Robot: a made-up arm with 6 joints.
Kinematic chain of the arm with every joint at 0, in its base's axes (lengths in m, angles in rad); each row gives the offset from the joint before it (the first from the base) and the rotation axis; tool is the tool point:
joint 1: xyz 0 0 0.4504 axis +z
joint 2: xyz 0.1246 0 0 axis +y
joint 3: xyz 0 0 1.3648 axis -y
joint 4: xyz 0 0 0.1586 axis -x
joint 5: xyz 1.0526 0 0 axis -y
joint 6: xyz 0.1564 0 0 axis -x
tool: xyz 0 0 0
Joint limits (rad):
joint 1: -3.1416..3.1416
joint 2: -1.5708..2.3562
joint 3: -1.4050..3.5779
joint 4: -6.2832..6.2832
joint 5: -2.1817..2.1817
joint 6: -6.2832..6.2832
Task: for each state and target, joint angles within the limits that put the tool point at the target. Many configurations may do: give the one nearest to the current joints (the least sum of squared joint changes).
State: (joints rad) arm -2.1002 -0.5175 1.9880 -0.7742 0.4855 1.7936
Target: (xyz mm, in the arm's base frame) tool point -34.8 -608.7 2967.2
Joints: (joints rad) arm -1.5637 0.2973 1.6330 -0.7507 0.3753 1.7936
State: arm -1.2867 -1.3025 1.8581 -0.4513 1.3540 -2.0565
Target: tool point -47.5 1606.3 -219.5
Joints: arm -1.5778 -1.3074 2.7444 -0.3864 1.5049 -2.0565
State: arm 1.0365 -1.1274 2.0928 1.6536 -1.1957 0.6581
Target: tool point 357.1 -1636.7 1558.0
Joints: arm 1.6946 -0.5359 2.5054 1.6802 -1.3694 0.6581
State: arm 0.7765 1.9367 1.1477 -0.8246 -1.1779 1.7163
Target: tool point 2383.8 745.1 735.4
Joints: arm 0.2595 1.2557 1.0822 -0.7818 -1.3904 1.7163
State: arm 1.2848 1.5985 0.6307 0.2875 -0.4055 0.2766
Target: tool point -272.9 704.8 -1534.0
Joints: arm 1.9590 2.2552 0.2398 0.2281 -0.4129 0.2766
